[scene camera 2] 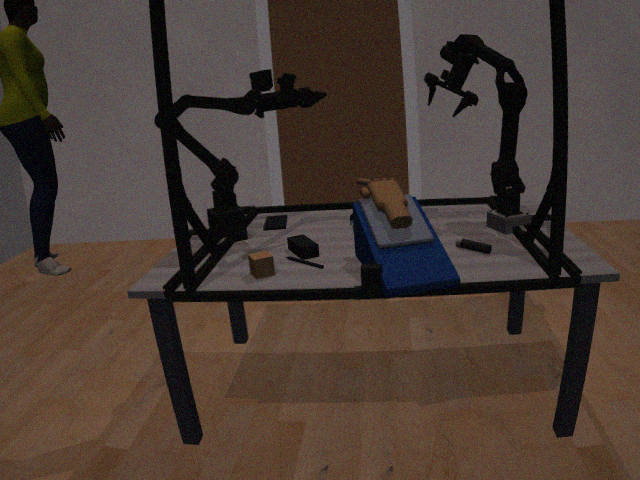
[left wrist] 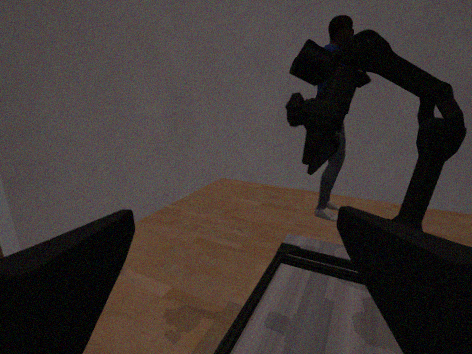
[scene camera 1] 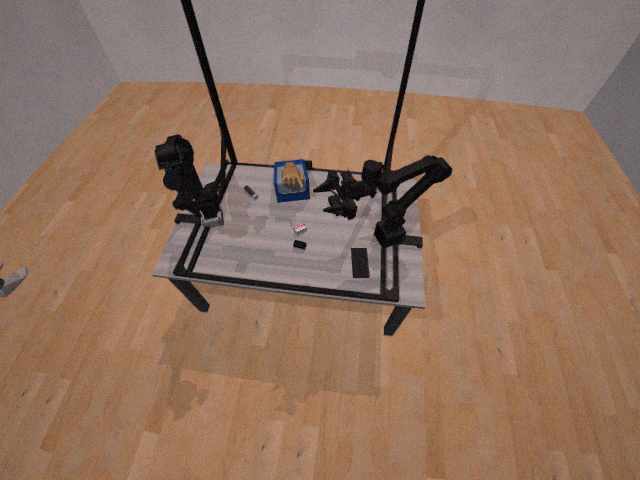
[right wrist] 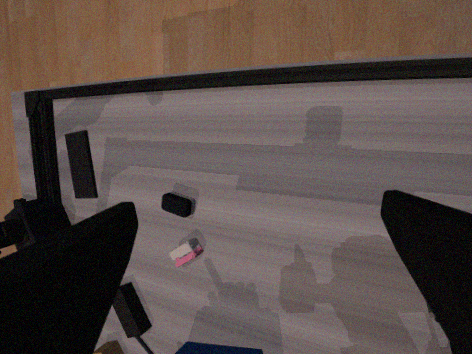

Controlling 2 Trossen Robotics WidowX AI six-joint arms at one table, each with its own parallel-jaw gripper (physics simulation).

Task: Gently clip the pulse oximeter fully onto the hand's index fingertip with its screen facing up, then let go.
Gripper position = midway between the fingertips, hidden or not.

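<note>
A blue hand support (scene camera 2: 411, 269) is here in the scene with my grippers. My left gripper (scene camera 1: 318, 200), (scene camera 2: 320, 94), (left wrist: 237, 218) is open, and it holds nothing. Open as well, and likewise holding nothing, is my right gripper (scene camera 1: 210, 214), (scene camera 2: 440, 111), (left wrist: 307, 169), (right wrist: 259, 208).
</note>
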